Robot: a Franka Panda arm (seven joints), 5 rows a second.
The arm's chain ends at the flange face. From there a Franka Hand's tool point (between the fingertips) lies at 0.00 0.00 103.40 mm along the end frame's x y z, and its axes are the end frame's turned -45 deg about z.
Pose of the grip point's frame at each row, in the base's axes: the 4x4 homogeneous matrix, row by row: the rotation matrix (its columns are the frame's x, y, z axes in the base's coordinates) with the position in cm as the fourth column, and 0 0 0 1 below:
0.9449 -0.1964 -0.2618 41.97; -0.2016 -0.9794 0.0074 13.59; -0.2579 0.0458 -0.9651 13.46; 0 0 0 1
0.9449 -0.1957 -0.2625 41.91; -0.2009 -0.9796 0.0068 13.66; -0.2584 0.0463 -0.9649 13.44; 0 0 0 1
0.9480 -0.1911 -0.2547 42.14; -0.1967 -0.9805 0.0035 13.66; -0.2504 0.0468 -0.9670 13.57; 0 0 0 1
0.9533 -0.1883 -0.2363 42.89; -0.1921 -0.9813 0.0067 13.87; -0.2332 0.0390 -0.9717 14.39; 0 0 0 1
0.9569 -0.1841 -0.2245 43.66; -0.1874 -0.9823 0.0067 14.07; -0.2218 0.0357 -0.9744 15.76; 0 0 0 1
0.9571 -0.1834 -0.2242 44.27; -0.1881 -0.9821 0.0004 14.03; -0.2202 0.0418 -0.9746 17.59; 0 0 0 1
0.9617 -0.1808 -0.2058 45.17; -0.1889 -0.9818 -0.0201 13.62; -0.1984 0.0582 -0.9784 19.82; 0 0 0 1
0.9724 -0.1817 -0.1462 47.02; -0.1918 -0.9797 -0.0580 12.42; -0.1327 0.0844 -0.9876 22.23; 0 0 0 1
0.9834 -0.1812 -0.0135 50.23; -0.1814 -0.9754 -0.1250 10.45; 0.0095 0.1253 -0.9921 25.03; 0 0 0 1
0.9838 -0.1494 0.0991 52.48; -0.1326 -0.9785 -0.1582 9.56; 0.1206 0.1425 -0.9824 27.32; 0 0 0 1
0.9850 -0.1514 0.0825 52.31; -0.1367 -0.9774 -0.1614 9.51; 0.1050 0.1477 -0.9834 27.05; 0 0 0 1
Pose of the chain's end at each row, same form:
0.5293 -0.8070 -0.2618 44.68; -0.8351 -0.5500 0.0074 13.51; -0.1500 0.2147 -0.9651 23.44; 0 0 0 1
0.5298 -0.8065 -0.2625 44.62; -0.8347 -0.5506 0.0068 13.59; -0.1500 0.2155 -0.9649 23.42; 0 0 0 1
0.5352 -0.8055 -0.2547 44.77; -0.8324 -0.5542 0.0035 13.62; -0.1440 0.2102 -0.9670 23.57; 0 0 0 1
0.5409 -0.8072 -0.2363 45.33; -0.8297 -0.5580 0.0067 13.80; -0.1373 0.1925 -0.9717 24.44; 0 0 0 1
0.5465 -0.8068 -0.2245 45.98; -0.8271 -0.5621 0.0067 14.00; -0.1316 0.1821 -0.9744 25.84; 0 0 0 1
0.5471 -0.8065 -0.2242 46.59; -0.8275 -0.5614 0.0004 14.03; -0.1261 0.1853 -0.9746 27.67; 0 0 0 1
0.5522 -0.8079 -0.2058 47.30; -0.8278 -0.5607 -0.0201 13.83; -0.0991 0.1814 -0.9784 29.94; 0 0 0 1
0.5591 -0.8161 -0.1462 48.53; -0.8284 -0.5571 -0.0580 13.02; -0.0342 0.1535 -0.9876 32.44; 0 0 0 1
0.5672 -0.8235 -0.0135 50.37; -0.8180 -0.5614 -0.1250 11.74; 0.0953 0.0819 -0.9921 35.29; 0 0 0 1
0.5900 -0.8013 0.0991 51.46; -0.7857 -0.5981 -0.1582 11.20; 0.1860 0.0155 -0.9824 37.48; 0 0 0 1
0.5894 -0.8036 0.0825 51.46; -0.7878 -0.5945 -0.1614 11.18; 0.1787 0.0302 -0.9834 37.22; 0 0 0 1

